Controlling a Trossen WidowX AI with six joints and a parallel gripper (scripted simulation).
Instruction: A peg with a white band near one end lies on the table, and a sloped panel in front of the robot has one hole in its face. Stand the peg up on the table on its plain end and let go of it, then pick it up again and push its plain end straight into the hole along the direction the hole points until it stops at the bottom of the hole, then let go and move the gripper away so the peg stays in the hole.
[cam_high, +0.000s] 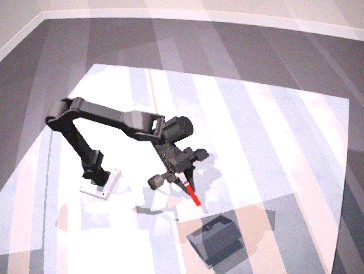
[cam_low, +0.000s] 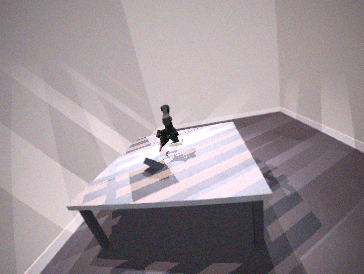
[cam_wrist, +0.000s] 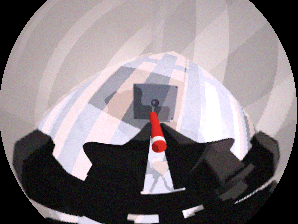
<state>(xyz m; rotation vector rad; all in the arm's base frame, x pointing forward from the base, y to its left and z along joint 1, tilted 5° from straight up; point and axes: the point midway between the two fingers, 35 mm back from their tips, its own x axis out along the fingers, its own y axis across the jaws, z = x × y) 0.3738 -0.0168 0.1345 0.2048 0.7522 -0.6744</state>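
The sloped grey panel is 10 cm below my gripper tip, 8 cm to the right of it and 8 cm ahead of it. From my gripper tip the other things lie so: red peg 1 cm to the left, 1 cm behind, 1 cm above.
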